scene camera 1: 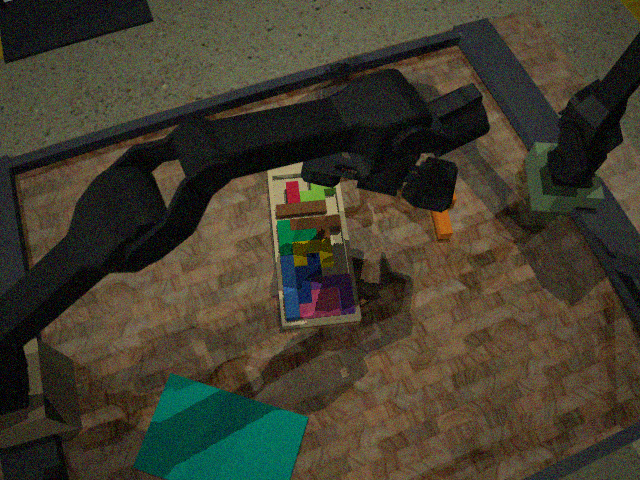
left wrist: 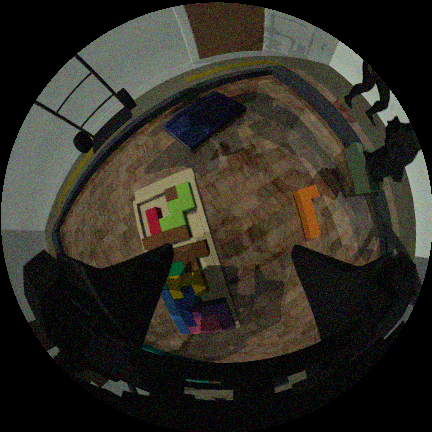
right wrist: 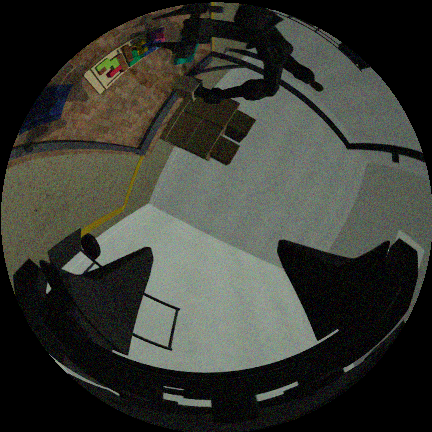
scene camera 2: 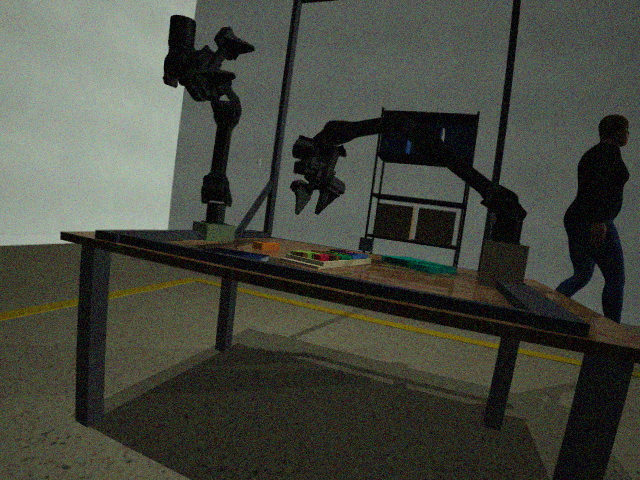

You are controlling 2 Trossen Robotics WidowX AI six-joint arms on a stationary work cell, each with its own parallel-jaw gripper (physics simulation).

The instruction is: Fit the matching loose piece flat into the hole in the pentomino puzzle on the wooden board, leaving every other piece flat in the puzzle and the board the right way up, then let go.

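Pixels of known places: left gripper, fingertip midpoint: (left wrist: 235, 251) (scene camera 2: 306, 214); right gripper, fingertip midpoint: (right wrist: 215, 251) (scene camera 2: 244, 61); left arm's base at its link origin: (scene camera 1: 0, 388) (right wrist: 197, 90) (scene camera 2: 505, 242); right arm's base at its link origin: (scene camera 1: 569, 169) (left wrist: 373, 166) (scene camera 2: 214, 223).
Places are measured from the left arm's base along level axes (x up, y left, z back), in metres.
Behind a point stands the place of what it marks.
The loose orange L-shaped piece (scene camera 1: 442, 225) {x -0.097, y 0.088, z -0.630 m} (scene camera 2: 265, 245) {x -0.102, y 0.137, z -0.634 m} (left wrist: 306, 215) {x -0.097, y 0.109, z -0.631 m} lies on the table, apart from the puzzle. The pale wooden board (scene camera 1: 320, 323) {x -0.105, y -0.003, z -0.404 m} (left wrist: 165, 181) {x -0.110, y 0.260, z -0.464 m} (right wrist: 95, 81) {x -0.110, y 0.257, z -0.450 m} lies right way up with coloured pieces in it. Bare board shows around the red piece (scene camera 1: 292, 191) {x -0.091, y 0.210, z -0.424 m} (left wrist: 153, 221) {x -0.091, y 0.207, z -0.426 m} and along the side nearest the orange piece; shadow blurs the hole's outline. My left gripper (scene camera 1: 382, 188) {x 0.003, y 0.134, z -0.518 m} (scene camera 2: 308, 211) {x 0.003, y 0.134, z -0.518 m} (left wrist: 235, 251) {x 0.003, y 0.134, z -0.518 m} is open and empty, high above the table between board and orange piece. My right gripper (scene camera 2: 241, 62) {x 0.303, y 0.413, z -0.570 m} (right wrist: 215, 251) {x 0.303, y 0.413, z -0.570 m} is open and empty, raised high, away from both.
A teal slab (scene camera 1: 227, 434) {x -0.098, y -0.114, z -0.241 m} (scene camera 2: 421, 265) {x -0.099, y -0.031, z -0.209 m} lies at the board's lower left in scene camera 1. A dark blue slab (scene camera 2: 242, 254) {x -0.104, y 0.353, z -0.558 m} (left wrist: 205, 120) {x -0.104, y 0.330, z -0.572 m} lies beyond the board's other end. The right arm's green base block (scene camera 1: 540, 178) {x -0.066, y 0.107, z -0.802 m} (scene camera 2: 214, 231) {x -0.087, y 0.148, z -0.818 m} stands beyond the orange piece.
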